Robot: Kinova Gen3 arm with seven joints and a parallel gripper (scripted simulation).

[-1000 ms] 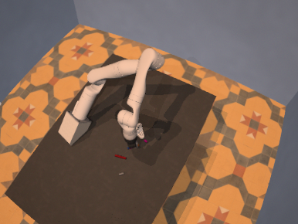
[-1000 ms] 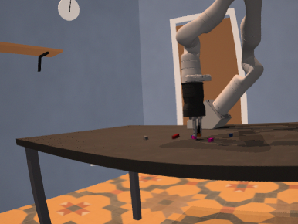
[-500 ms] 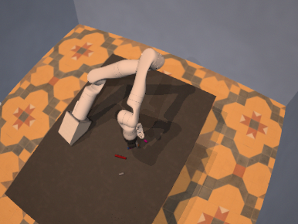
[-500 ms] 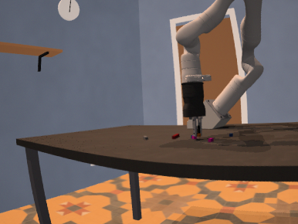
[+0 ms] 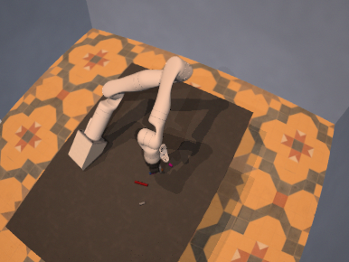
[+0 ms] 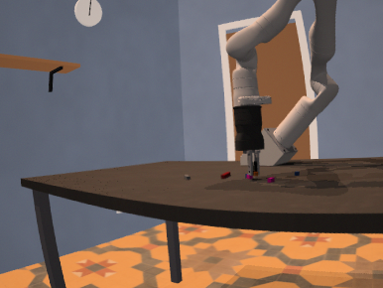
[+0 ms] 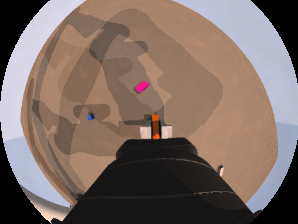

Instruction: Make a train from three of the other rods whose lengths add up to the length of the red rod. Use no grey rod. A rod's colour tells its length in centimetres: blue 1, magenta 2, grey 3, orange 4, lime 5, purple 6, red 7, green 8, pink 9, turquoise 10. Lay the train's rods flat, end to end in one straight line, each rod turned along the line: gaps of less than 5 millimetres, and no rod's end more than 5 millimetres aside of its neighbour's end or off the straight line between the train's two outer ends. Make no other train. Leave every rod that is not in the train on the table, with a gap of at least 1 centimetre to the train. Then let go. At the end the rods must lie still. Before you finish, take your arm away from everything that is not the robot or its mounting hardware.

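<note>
Now: the orange rod 10 mm below my hand. Round my hand: red rod (40 mm behind, 110 mm to the right, 30 mm below); then grey rod (20 mm ahead, 200 mm to the right, 30 mm below).
</note>
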